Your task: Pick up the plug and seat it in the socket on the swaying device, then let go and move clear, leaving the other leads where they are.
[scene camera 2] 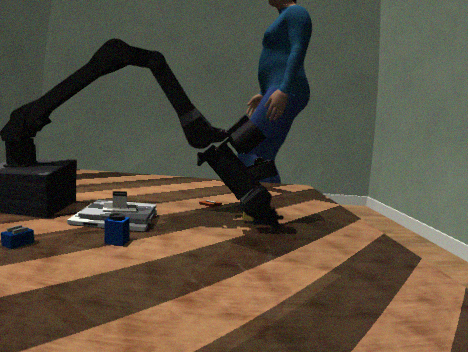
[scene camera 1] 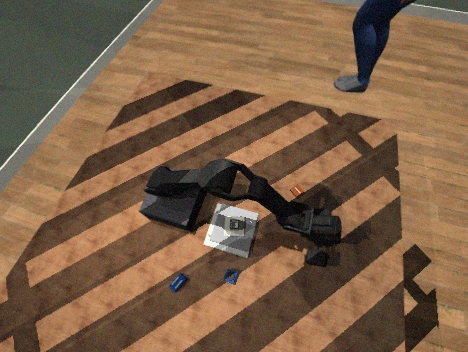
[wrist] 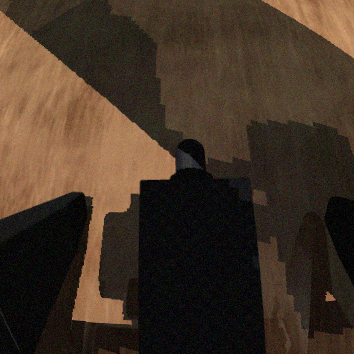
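Note:
The plug (scene camera 2: pixel 247 216) (wrist: pixel 200 265) lies on the striped-shadowed surface, with its dark body between the fingers in the wrist view; its yellow tip shows in scene camera 2. In scene camera 1 the arm hides it. My gripper (scene camera 2: pixel 267 222) (wrist: pixel 209 207) is open, low over the plug, with a finger on either side and a gap to each. The socket (scene camera 1: pixel 234 224) (scene camera 2: pixel 119 199) stands upright on the middle of the white and grey device (scene camera 1: pixel 245 246) (scene camera 2: pixel 90 216), between the arm's base and the gripper.
An orange piece (scene camera 1: pixel 297 190) (scene camera 2: pixel 210 203) lies behind the arm. A blue block with a light bar (scene camera 1: pixel 177 282) (scene camera 2: pixel 17 238) and a blue box with a dark top (scene camera 1: pixel 230 276) (scene camera 2: pixel 116 232) are near the device. A person (scene camera 1: pixel 367 45) (scene camera 2: pixel 287 65) stands beyond. Dark shadows cross the surface.

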